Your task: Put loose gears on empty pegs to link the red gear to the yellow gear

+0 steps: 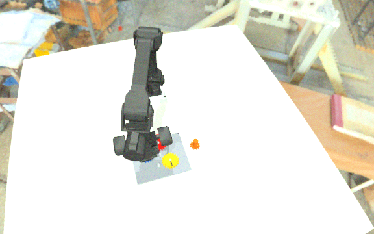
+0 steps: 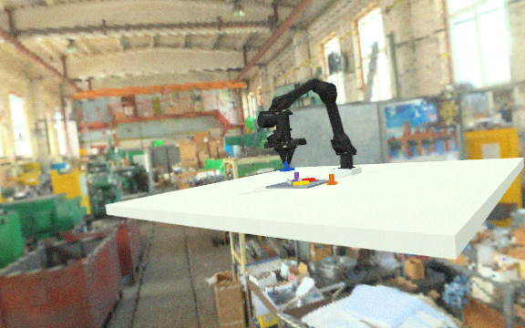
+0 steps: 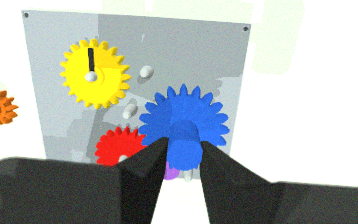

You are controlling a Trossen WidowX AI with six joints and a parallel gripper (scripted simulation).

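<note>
The purple gear is 6 cm below my gripper tip, 5 cm behind it and 1 cm to the left of it. The rest, counted from my gripper tip: blue gear: 1 cm below; red gear: 7 cm below, 6 cm to the left, 6 cm behind; yellow gear: 8 cm to the left, 7 cm below, 3 cm ahead.
</note>
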